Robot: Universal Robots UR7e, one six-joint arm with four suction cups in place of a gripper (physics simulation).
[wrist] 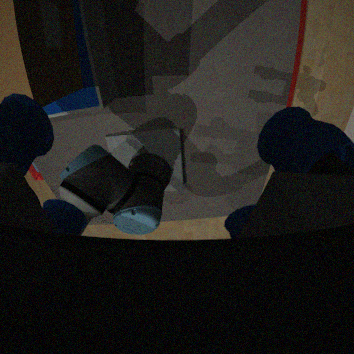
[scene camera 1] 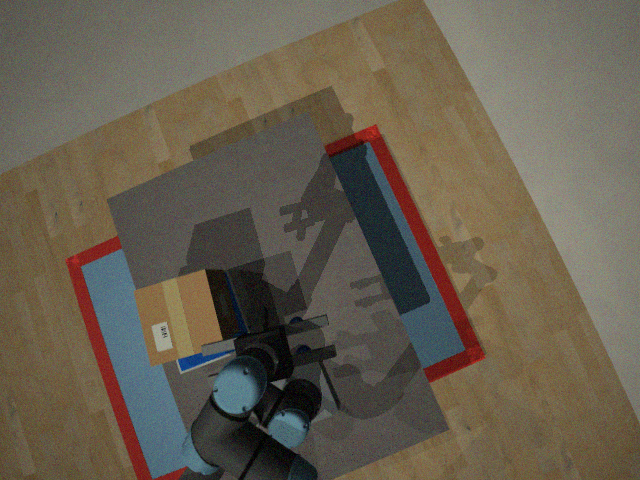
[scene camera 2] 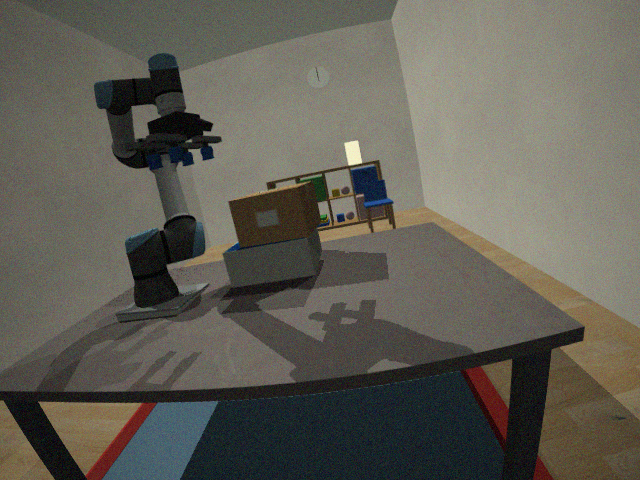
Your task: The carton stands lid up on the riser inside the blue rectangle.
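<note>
The brown carton point(scene camera 1: 149, 310) point(scene camera 2: 289, 214) point(wrist: 7, 60) stands upright on the grey riser point(scene camera 2: 279, 263), its taped face with a white label up in scene camera 1. A blue rectangle point(scene camera 1: 204, 358) point(scene camera 2: 235, 247) point(wrist: 77, 100) on the riser's top shows as strips along two sides of the carton in scene camera 1; the carton hides its other edges. My suction gripper point(scene camera 1: 268, 347) point(scene camera 2: 180, 155) is open and empty, its blue cups pointing down. It hangs higher than the carton and off to its side, apart from it, above the arm's base.
The riser stands on the grey table point(scene camera 1: 217, 175) point(scene camera 2: 439, 289), beside the arm's base plate point(scene camera 2: 149, 313). A blue mat with a red border point(scene camera 1: 408, 206) lies on the floor under the table. A bookshelf point(scene camera 2: 378, 167) and a blue chair point(scene camera 2: 378, 202) stand in the background.
</note>
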